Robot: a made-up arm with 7 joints. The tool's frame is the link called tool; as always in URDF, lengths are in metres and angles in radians. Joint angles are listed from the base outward. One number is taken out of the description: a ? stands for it. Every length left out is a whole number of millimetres.
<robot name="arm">
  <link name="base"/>
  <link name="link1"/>
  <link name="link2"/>
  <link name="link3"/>
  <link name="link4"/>
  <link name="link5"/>
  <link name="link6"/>
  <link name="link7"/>
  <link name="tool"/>
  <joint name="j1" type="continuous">
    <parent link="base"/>
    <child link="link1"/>
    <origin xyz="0 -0.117 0.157" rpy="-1.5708 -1.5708 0"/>
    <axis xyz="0 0 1"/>
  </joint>
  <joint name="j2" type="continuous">
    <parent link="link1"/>
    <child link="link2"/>
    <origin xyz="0.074 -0.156 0" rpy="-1.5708 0 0"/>
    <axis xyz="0 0 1"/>
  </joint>
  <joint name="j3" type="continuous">
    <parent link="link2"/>
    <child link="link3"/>
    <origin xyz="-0.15 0.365 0" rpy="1.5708 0 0"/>
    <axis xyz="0 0 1"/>
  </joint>
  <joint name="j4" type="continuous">
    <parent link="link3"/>
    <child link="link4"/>
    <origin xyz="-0.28 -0.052 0" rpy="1.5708 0 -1.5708"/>
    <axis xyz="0 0 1"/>
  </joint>
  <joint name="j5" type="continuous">
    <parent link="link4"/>
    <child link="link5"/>
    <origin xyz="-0.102 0.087 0" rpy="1.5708 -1.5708 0"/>
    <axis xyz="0 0 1"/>
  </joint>
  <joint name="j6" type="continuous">
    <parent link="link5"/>
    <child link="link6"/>
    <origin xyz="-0.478 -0.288 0" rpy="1.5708 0 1.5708"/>
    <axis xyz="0 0 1"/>
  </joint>
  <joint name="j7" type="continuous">
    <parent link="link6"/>
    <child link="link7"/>
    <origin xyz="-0.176 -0.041 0" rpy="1.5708 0 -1.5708"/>
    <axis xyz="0 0 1"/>
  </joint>
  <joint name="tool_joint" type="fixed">
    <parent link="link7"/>
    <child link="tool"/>
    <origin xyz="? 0.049 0" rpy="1.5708 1.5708 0"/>
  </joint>
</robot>
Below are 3 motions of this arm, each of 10 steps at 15 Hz.
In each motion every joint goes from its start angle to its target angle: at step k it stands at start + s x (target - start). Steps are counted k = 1, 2, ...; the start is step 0. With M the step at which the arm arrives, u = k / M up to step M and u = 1 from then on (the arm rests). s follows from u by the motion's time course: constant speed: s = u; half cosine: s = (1 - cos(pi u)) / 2; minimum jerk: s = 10 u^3 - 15 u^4 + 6 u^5.
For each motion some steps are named. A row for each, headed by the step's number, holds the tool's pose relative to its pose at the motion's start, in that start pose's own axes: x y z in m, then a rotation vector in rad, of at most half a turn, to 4 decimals.
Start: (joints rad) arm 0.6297 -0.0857 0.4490 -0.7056 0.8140 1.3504 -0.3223
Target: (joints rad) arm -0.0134 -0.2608 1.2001 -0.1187 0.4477 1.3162 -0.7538
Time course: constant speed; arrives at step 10
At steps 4, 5, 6, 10:
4: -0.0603 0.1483 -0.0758 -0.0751 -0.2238 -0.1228
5: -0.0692 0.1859 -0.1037 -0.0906 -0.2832 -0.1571
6: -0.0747 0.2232 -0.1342 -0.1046 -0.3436 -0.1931
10: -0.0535 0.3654 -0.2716 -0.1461 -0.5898 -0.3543

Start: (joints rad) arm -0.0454 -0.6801 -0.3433 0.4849 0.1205 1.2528 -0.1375
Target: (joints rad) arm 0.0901 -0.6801 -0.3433 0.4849 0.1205 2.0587 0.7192
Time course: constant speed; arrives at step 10
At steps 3, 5, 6, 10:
3: 0.0114 0.0389 0.0150 -0.2882 0.0002 -0.2178
5: 0.0211 0.0670 0.0250 -0.4777 0.0272 -0.3640
6: 0.0269 0.0818 0.0298 -0.5707 0.0489 -0.4371
10: 0.0578 0.1438 0.0474 -0.9251 0.1918 -0.7257

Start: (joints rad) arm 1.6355 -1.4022 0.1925 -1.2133 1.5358 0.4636 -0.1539
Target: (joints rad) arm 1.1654 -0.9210 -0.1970 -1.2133 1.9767 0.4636 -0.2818
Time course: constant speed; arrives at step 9
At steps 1, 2, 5, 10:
1: -0.0688 -0.0350 -0.0962 0.0328 -0.1244 0.0487
2: -0.1238 -0.0745 -0.1988 0.0644 -0.2468 0.1043
5: -0.1970 -0.2182 -0.5236 0.1518 -0.5972 0.3125
10: -0.0727 -0.4451 -0.9157 0.2519 -1.0072 0.6865

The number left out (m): -0.044
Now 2 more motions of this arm.
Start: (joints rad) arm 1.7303 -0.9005 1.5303 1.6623 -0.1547 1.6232 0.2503
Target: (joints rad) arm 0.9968 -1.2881 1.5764 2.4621 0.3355 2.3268 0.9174
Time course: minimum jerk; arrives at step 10
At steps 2, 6, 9, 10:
2: -0.0004 0.0173 -0.0018 -0.0475 0.0561 -0.0959
6: 0.0161 0.2148 -0.0993 -0.5787 0.5954 -1.1510
9: 0.0337 0.2833 -0.2123 -0.7126 0.7775 -1.6965
10: 0.0341 0.2846 -0.2160 -0.7137 0.7813 -1.7117

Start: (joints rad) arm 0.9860 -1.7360 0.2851 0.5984 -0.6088 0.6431 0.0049
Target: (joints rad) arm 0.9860 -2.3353 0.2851 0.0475 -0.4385 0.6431 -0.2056
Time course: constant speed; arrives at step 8
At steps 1, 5, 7, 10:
1: -0.0314 -0.0154 -0.0125 0.0004 -0.0940 0.0060
5: -0.1361 -0.0775 -0.0796 -0.0412 -0.4421 0.0539
7: -0.1766 -0.1107 -0.1167 -0.0880 -0.5944 0.0903
10: -0.1946 -0.1280 -0.1346 -0.1178 -0.6637 0.1110

